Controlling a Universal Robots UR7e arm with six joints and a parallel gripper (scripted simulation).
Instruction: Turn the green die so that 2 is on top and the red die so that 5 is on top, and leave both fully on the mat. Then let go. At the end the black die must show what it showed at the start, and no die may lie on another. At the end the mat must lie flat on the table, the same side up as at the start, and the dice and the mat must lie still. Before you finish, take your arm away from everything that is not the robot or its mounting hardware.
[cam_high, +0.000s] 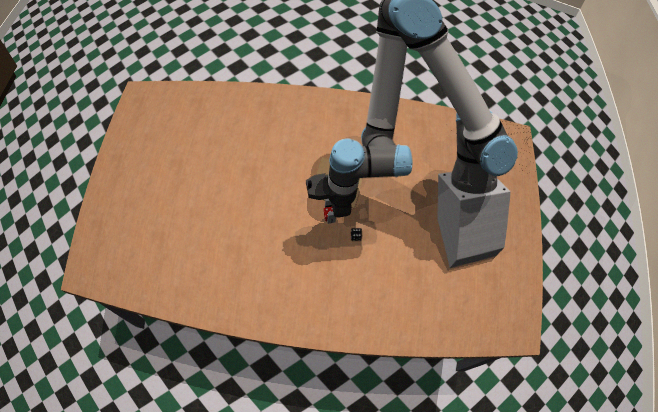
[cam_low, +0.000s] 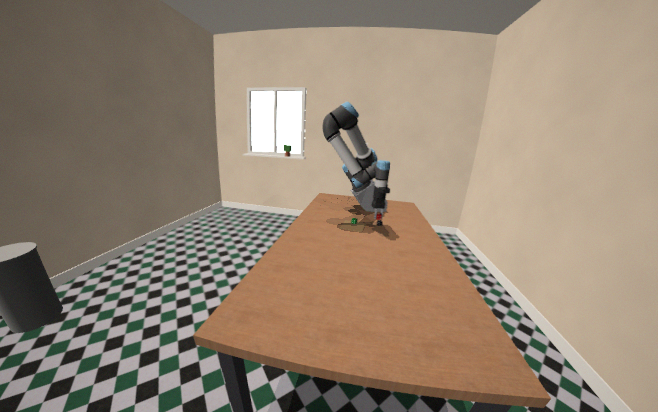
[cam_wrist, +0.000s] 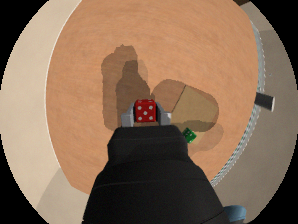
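Right now the tan mat is 4 cm behind my hand, 14 cm to the right of it and 9 cm below it. The rest, counted from my hand: green die 8 cm behind, 13 cm to the right, 7 cm below; then black die 8 cm behind, 4 cm to the left, 8 cm below; then red die right at my hand.
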